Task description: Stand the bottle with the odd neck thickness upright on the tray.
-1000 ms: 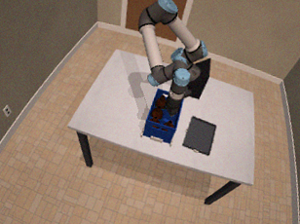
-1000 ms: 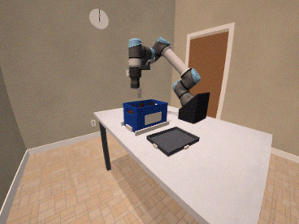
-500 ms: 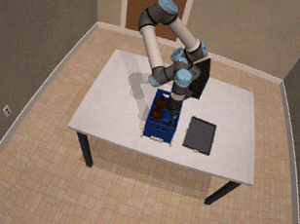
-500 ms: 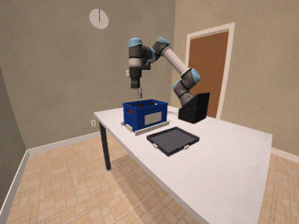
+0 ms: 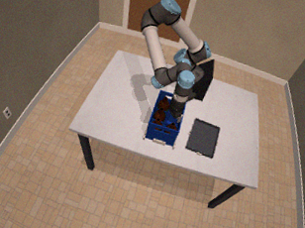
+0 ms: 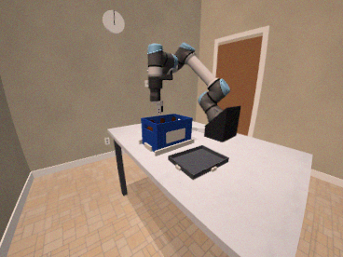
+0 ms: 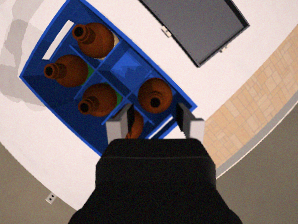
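My gripper is now 90 mm to the left of the bottle and 150 mm above it. From my hand the other things lie so: dark tray (70 mm behind, 230 mm to the left, 230 mm below); then blue crate (90 mm behind, 50 mm to the right, 160 mm below).
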